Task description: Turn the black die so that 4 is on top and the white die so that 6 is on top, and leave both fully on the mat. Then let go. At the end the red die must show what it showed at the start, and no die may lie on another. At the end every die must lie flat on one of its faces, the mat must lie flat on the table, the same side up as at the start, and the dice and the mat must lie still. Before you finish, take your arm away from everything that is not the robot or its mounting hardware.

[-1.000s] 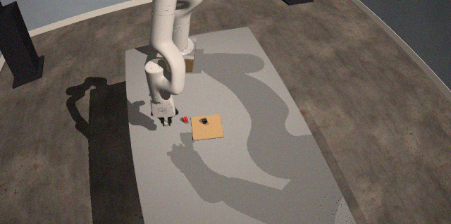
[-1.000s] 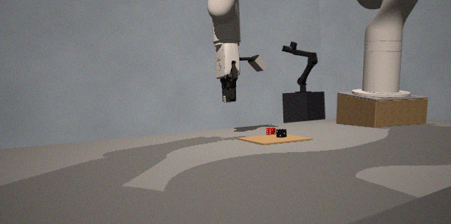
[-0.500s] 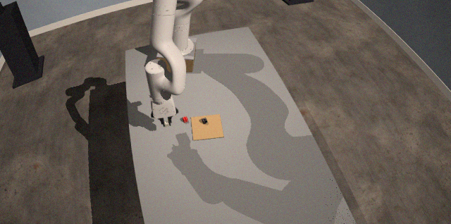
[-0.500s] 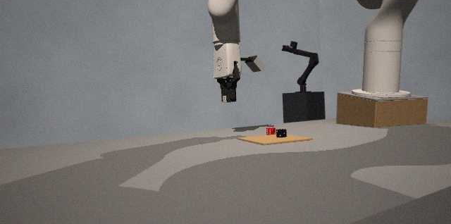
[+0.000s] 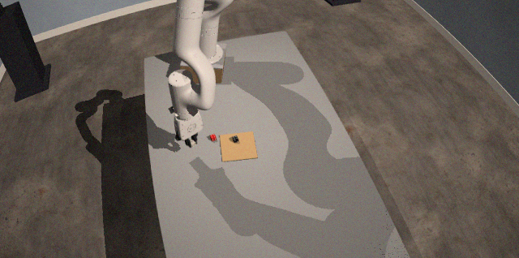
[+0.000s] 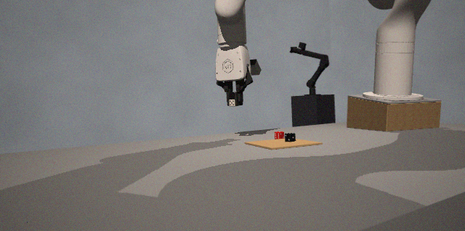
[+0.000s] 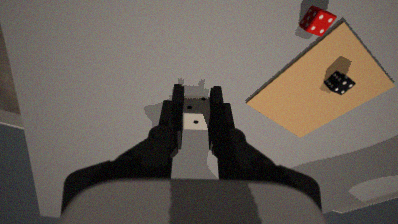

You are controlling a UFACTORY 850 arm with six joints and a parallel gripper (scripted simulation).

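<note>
Right now my hand is 1 cm short of the white die and 1 cm above it. The rest, counted from my hand: tan mat 18 cm to the left, 12 cm below, 1 cm ahead; then red die 11 cm below, 10 cm to the left, 7 cm behind; then black die 19 cm to the left, 11 cm below, 2 cm behind.
</note>
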